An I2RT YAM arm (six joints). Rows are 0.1 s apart.
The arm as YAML. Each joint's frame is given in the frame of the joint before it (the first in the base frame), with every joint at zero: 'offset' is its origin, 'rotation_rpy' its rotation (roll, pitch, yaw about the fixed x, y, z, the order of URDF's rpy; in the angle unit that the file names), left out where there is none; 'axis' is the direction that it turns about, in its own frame. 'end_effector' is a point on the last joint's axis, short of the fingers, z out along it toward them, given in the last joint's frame.
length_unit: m
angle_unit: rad
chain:
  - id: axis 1
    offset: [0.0, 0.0, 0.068]
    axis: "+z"
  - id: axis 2
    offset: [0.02, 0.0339, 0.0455]
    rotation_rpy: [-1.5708, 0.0, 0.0]
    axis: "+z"
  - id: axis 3
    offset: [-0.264, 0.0, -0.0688]
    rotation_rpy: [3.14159, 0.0, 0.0]
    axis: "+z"
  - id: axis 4
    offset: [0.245, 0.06, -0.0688]
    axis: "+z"
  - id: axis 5
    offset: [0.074, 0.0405, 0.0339]
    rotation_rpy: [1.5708, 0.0, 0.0]
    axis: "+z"
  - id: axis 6
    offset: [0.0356, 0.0, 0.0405]
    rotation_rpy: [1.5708, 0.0, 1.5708]
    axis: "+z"
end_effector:
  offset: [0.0, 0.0, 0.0]
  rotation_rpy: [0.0, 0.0, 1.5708]
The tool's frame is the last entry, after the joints.
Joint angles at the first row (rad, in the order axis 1, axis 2, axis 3, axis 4, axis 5, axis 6):
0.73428 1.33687 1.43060 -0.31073 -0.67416 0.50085
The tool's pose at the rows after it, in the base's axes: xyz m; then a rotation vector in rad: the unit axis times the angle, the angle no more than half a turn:
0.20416 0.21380 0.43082 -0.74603 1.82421 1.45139
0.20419 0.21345 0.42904 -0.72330 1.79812 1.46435
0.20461 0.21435 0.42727 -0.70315 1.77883 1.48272
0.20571 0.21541 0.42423 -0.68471 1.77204 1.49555
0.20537 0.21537 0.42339 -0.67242 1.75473 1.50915
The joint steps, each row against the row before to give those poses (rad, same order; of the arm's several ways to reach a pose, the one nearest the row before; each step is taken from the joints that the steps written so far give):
-0.00059 -0.01259 -0.02219 0.03837 0.00515 0.01652
-0.00021 -0.01023 -0.03053 0.05800 0.00778 0.02509
0.00174 -0.00397 -0.02355 0.05156 0.00453 0.02740
0.00061 -0.00045 -0.02024 0.03756 0.00469 0.02170
0.00089 -0.00522 -0.01760 0.03732 0.00227 0.01846

